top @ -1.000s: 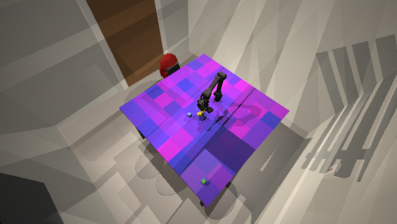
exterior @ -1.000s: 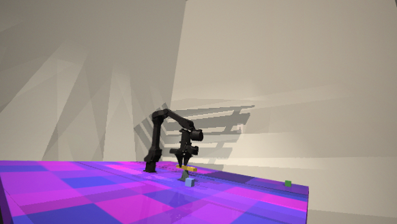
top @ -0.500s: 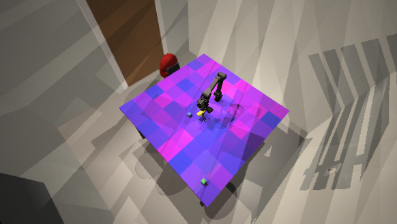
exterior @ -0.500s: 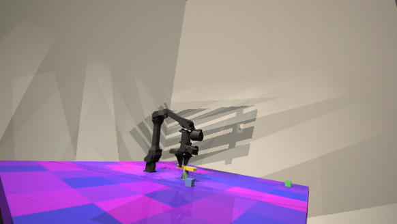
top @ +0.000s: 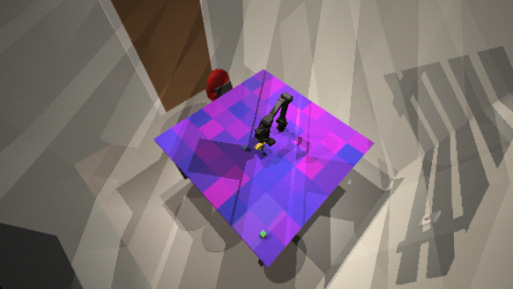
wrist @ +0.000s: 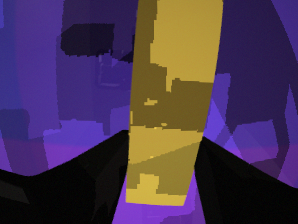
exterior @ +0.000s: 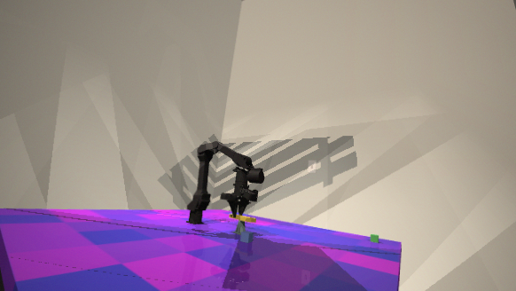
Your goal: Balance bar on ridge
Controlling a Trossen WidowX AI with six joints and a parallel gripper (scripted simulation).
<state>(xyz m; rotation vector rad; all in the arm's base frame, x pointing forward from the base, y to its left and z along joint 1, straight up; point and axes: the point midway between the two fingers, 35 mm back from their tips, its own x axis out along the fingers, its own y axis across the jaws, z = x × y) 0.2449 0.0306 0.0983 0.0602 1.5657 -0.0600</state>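
Now: the yellow bar 3 cm ahead of my gripper tip. The rest, counted from my gripper tip: green cube: 49 cm ahead, 47 cm to the left, 5 cm below; then light blue cube: 13 cm ahead, 9 cm to the right, 5 cm below.
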